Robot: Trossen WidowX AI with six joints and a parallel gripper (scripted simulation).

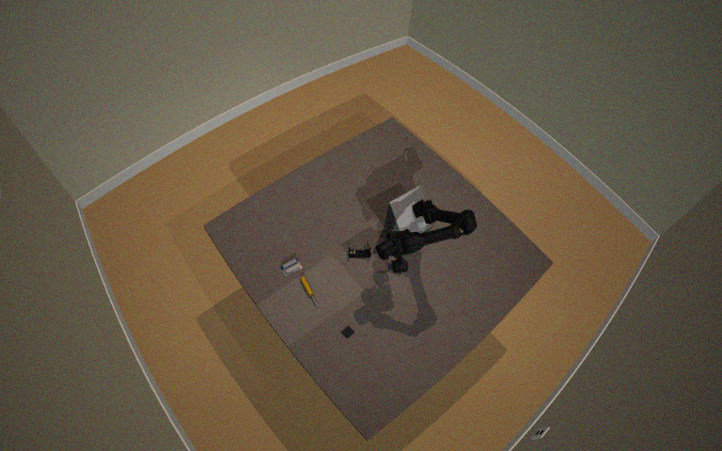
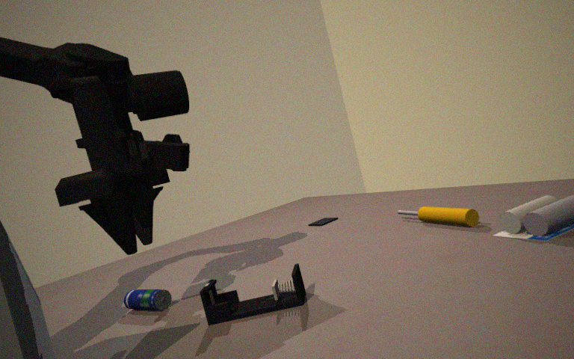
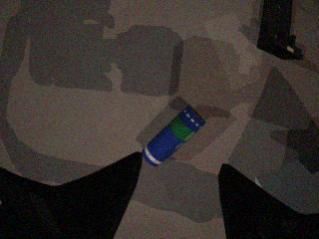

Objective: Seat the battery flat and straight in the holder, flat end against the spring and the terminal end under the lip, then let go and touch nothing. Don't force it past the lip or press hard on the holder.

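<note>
Right now the battery is 1 cm behind my gripper tip, 1 cm to the left of it and 7 cm below it. Also, from my gripper tip: yellow-handled screwdriver 38 cm ahead, 10 cm to the right, 7 cm below; flat black square 35 cm ahead, 14 cm to the left, 8 cm below.
</note>
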